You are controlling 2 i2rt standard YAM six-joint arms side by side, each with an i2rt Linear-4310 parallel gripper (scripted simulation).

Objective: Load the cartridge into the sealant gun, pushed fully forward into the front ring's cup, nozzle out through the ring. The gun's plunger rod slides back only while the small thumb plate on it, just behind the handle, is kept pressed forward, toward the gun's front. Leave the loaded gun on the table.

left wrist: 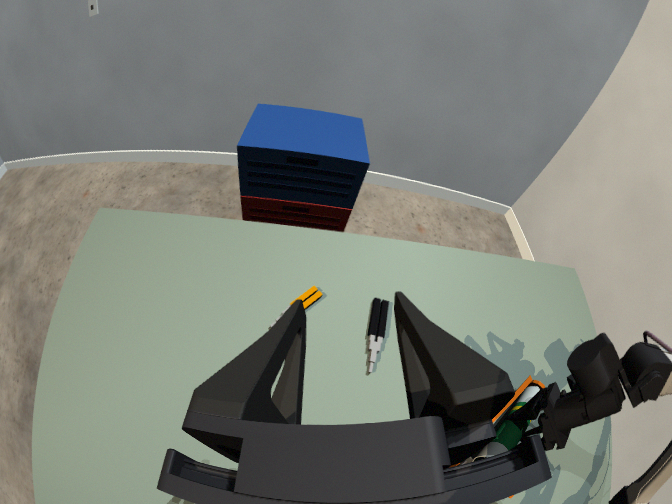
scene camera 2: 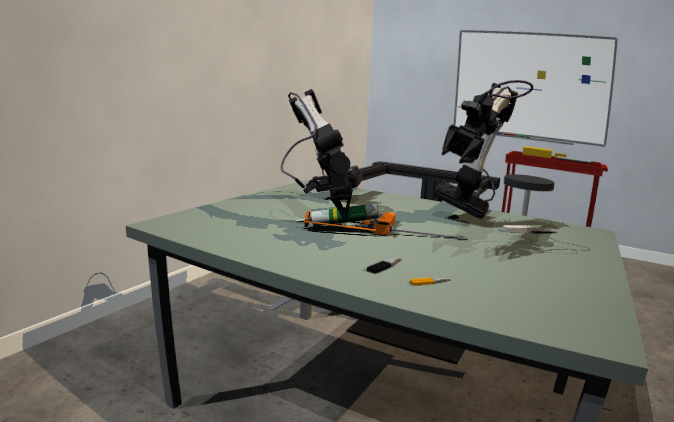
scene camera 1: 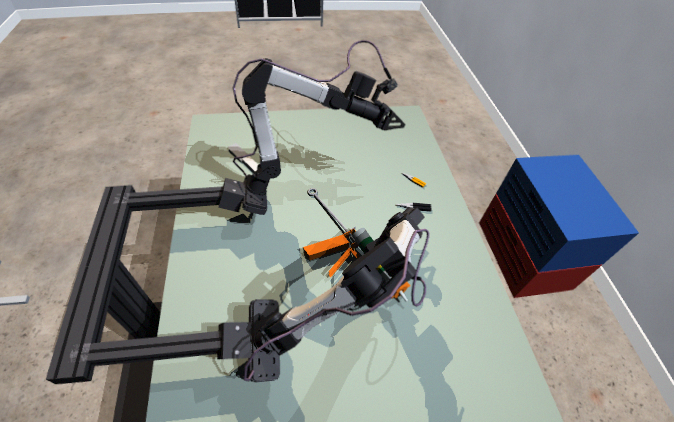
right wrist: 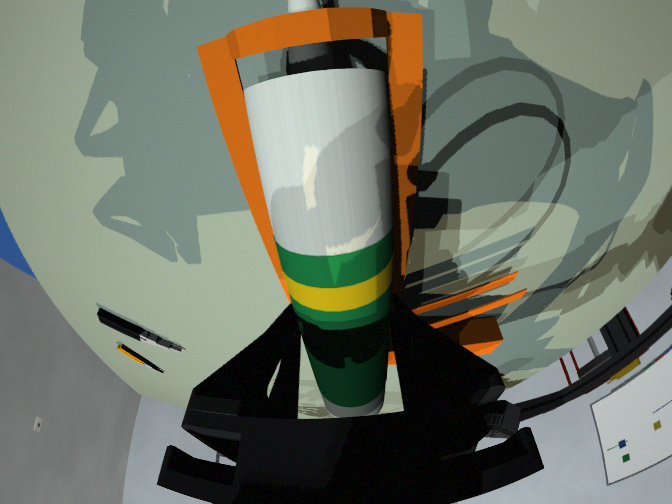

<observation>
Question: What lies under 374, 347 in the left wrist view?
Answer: A black-handled tool.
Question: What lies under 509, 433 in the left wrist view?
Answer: A cartridge.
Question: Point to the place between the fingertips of the right gripper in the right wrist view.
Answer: At 343, 307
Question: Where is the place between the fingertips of the left gripper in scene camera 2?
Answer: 451, 157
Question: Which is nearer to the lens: the cartridge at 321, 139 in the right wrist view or the black-handled tool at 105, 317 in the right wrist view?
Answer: The cartridge.
</observation>
